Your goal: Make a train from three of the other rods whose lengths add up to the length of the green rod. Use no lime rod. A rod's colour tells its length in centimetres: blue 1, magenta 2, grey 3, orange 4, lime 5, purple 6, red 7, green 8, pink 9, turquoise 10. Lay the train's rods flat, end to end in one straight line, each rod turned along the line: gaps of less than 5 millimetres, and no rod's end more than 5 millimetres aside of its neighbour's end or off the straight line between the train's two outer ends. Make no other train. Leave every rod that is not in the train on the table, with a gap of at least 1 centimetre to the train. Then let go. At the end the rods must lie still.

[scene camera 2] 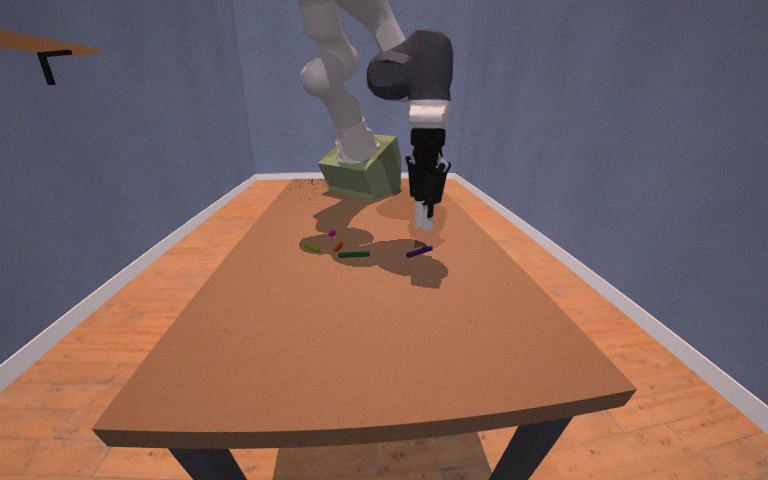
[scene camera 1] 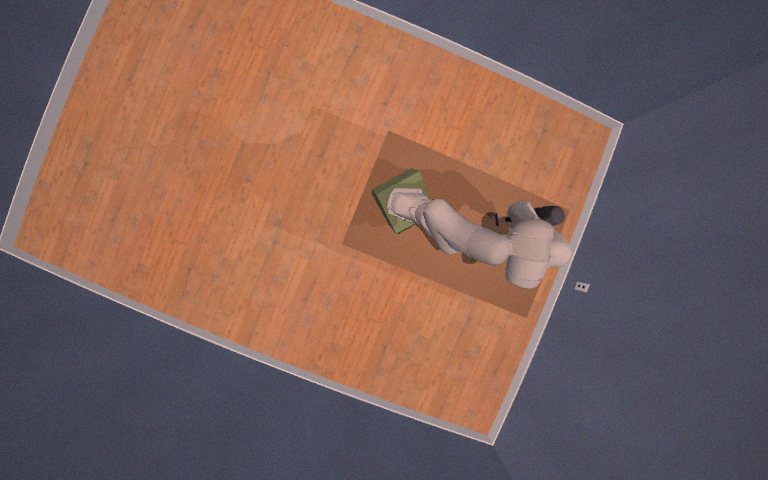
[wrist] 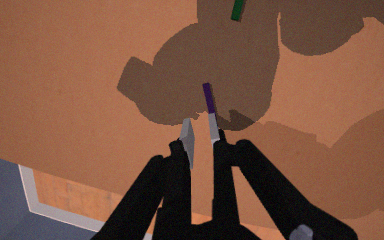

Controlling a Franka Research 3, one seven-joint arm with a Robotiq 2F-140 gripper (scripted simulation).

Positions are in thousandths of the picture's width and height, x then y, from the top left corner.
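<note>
My gripper (scene camera 2: 551, 474), visible. Gripper (wrist: 525, 527) too.
</note>
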